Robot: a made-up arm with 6 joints.
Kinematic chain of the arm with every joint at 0, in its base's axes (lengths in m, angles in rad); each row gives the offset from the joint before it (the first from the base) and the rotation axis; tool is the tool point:
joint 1: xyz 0 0 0.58 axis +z
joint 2: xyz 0.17 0 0 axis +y
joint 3: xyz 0 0 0.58 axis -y
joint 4: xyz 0 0 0.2 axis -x
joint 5: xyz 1.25 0 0 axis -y
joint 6: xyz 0.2 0 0 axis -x
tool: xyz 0 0 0
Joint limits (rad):
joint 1: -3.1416..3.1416
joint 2: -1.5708..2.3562
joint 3: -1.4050..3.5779
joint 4: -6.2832..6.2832
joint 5: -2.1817..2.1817
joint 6: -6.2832..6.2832
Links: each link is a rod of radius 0.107 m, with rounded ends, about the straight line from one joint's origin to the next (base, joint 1, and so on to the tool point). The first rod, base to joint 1, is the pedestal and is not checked.
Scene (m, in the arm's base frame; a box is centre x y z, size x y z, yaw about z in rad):
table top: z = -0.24
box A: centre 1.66 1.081 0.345 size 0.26 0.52 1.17 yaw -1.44
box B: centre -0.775 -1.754 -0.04 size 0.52 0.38 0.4 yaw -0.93
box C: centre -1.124 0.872 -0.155 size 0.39 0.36 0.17 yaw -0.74
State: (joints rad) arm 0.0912 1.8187 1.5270 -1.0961 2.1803 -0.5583
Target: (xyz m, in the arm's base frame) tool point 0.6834 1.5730 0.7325
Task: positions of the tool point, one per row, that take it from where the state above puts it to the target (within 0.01 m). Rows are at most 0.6 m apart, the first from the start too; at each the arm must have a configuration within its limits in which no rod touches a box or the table.
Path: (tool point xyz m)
1: 1.8603 0.1453 0.8335
2: 1.6660 0.2313 1.2495
3: 1.3516 0.2674 1.5758
4: 0.9627 0.2454 1.7776
5: 0.5518 0.1701 1.8378
6: 0.8316 0.4729 1.7202
7: 0.9632 0.8683 1.4852
8: 0.9096 1.2676 1.1470
9: 0.6834 1.5730 0.7326

